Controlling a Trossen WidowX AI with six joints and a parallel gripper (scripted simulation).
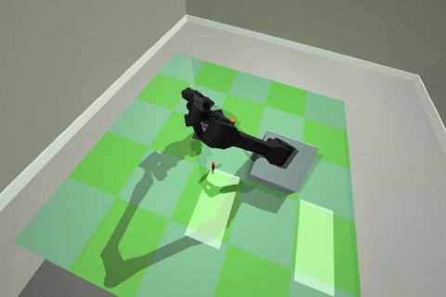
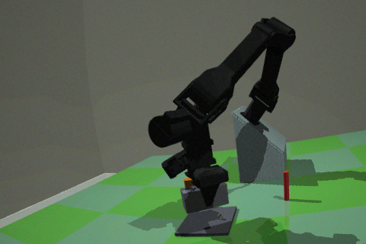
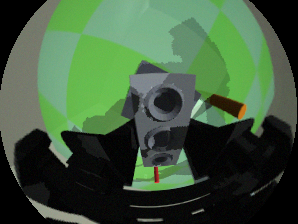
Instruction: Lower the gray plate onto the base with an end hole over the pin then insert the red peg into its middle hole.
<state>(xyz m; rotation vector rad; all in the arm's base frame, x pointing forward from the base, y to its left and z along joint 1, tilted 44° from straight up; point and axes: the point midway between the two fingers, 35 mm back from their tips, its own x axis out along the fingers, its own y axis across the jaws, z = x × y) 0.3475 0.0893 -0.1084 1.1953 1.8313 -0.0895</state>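
My gripper tip is 2 cm past the base, 1 cm to the right of it and 5 cm above it. The rest, counted from my gripper tip: red peg: 14 cm behind, 16 cm to the left, 2 cm below; orange cylinder: 11 cm behind, 10 cm to the right, 2 cm below; gray plate: 3 cm above.
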